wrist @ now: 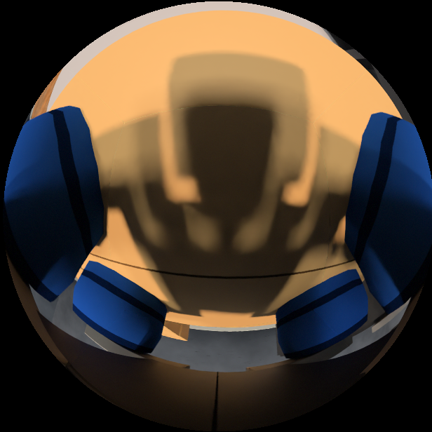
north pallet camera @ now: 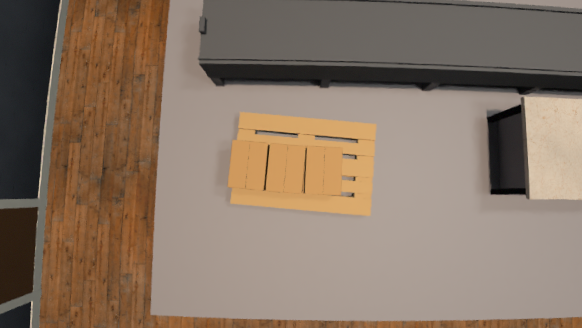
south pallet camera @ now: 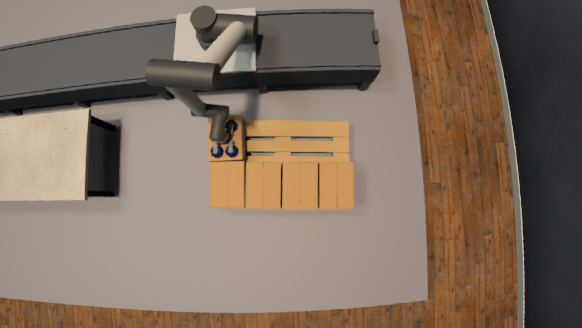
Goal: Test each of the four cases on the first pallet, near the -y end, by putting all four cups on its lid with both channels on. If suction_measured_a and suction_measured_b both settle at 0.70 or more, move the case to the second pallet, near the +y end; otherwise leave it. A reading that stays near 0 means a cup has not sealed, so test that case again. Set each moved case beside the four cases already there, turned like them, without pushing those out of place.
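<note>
My gripper [south pallet camera: 224,139] [wrist: 220,220], the four-cup vacuum head, has its blue cups on the lid of a brown case [south pallet camera: 240,141] [wrist: 225,30]. In the south pallet view the case stands at the back left corner of the pallet [south pallet camera: 297,128], right behind the leftmost case [south pallet camera: 227,184] of the front row and turned like it. Three more cases [south pallet camera: 263,185] [south pallet camera: 300,185] [south pallet camera: 336,185] complete that row. In the north pallet view three cases [north pallet camera: 247,165] [north pallet camera: 286,167] [north pallet camera: 324,170] stand side by side on the other pallet [north pallet camera: 307,125]. One cup and the case's underside are hidden.
The dark floor rail [north pallet camera: 390,37] [south pallet camera: 315,40] runs behind both pallets, with the pale carriage [south pallet camera: 185,35] on it in the south pallet view. A pale-topped table [north pallet camera: 555,150] [south pallet camera: 45,155] stands between the pallets. Slats show bare right of the case on my cups.
</note>
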